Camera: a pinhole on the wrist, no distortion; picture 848 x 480 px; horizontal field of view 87.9 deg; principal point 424.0 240.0 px. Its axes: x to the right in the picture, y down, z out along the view. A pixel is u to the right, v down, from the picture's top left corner.
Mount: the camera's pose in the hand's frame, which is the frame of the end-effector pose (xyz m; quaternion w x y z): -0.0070 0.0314 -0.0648 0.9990 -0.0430 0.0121 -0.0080
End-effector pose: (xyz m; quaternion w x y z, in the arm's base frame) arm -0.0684 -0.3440 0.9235 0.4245 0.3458 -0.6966 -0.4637
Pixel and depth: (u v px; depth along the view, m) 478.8 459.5 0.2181
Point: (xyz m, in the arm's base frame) -0.2231 -0.2653 1.0495
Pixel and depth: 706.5 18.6 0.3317
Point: -0.3943 -0.4689 0.8197
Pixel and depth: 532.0 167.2 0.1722
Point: -0.1842 -0.3345 0.9274
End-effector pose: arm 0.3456 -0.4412 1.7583 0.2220 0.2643 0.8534 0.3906
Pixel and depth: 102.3 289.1 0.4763
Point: 0.8849 -0.3554 1.6738
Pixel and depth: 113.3 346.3 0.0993
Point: 0.4400 -0.4330 1.8020
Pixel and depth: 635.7 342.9 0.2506
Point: 0.3876 -0.2080 1.7176
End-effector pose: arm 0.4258 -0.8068 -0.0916 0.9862 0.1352 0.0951 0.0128
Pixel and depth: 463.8 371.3 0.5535
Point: 0.5741 -0.6946 0.4081
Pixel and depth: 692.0 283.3 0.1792
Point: 0.5517 -0.7701 0.0092
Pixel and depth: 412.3 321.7 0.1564
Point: 0.4360 -0.7595 0.0133
